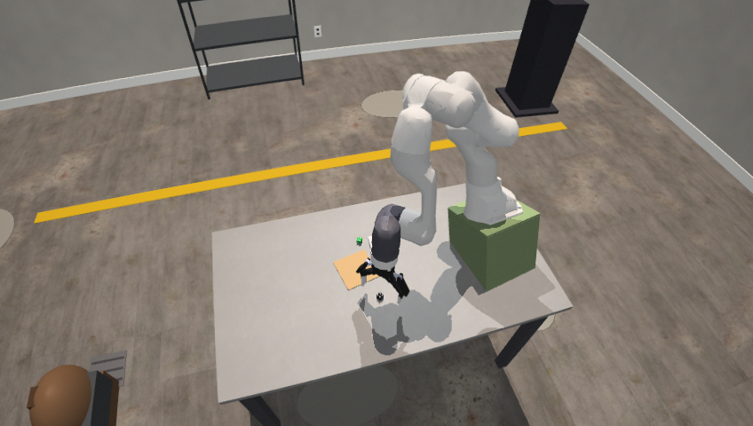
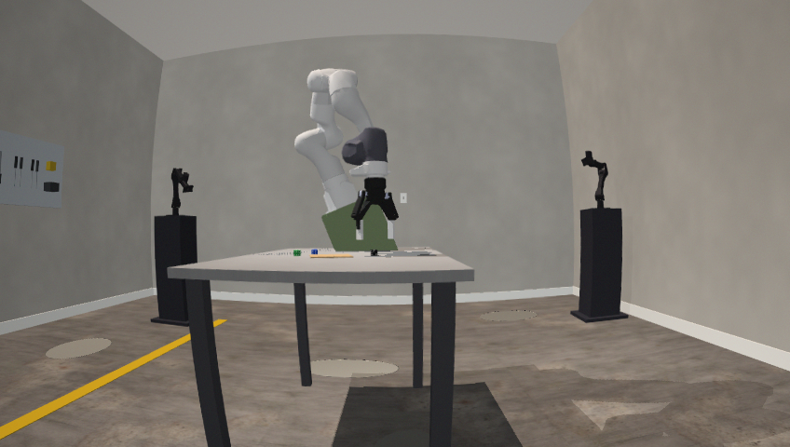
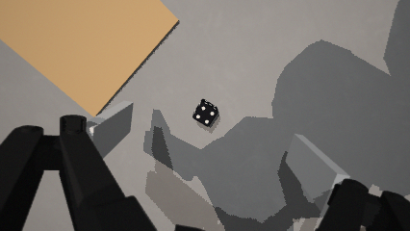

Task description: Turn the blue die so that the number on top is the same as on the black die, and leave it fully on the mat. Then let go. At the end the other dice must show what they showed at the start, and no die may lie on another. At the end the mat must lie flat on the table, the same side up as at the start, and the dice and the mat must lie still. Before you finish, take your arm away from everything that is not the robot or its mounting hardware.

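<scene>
Right now my hand is 10 mm to the left of the black die and 60 mm above it. From my hand the other things lie so: green die (30 mm ahead, 280 mm to the right, 60 mm below); mat (70 mm ahead, 150 mm to the right, 60 mm below); blue die (30 mm behind, 230 mm to the right, 60 mm below).
</scene>
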